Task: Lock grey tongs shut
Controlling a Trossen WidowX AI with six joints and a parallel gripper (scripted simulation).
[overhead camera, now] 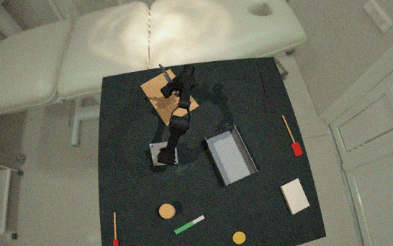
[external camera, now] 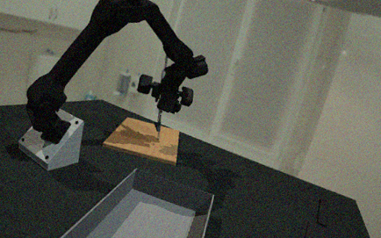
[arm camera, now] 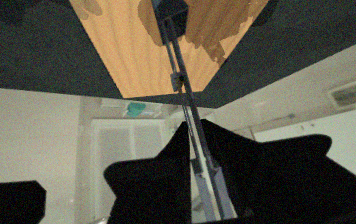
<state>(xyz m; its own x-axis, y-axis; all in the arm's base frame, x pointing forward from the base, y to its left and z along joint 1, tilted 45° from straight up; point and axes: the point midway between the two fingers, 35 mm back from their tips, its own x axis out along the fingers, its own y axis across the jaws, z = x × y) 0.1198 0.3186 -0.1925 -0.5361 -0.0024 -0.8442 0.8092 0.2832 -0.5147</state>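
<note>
Right now my gripper tip is 15 cm above the wooden board, 2 cm past it and 1 cm to the right of it. Round my gripper tip: red-headed spatula: 68 cm ahead, 48 cm to the right, 15 cm below; roasting tin: 48 cm to the right, 25 cm ahead, 13 cm below; yellow disc: 94 cm to the right, 18 cm ahead, 14 cm below.
</note>
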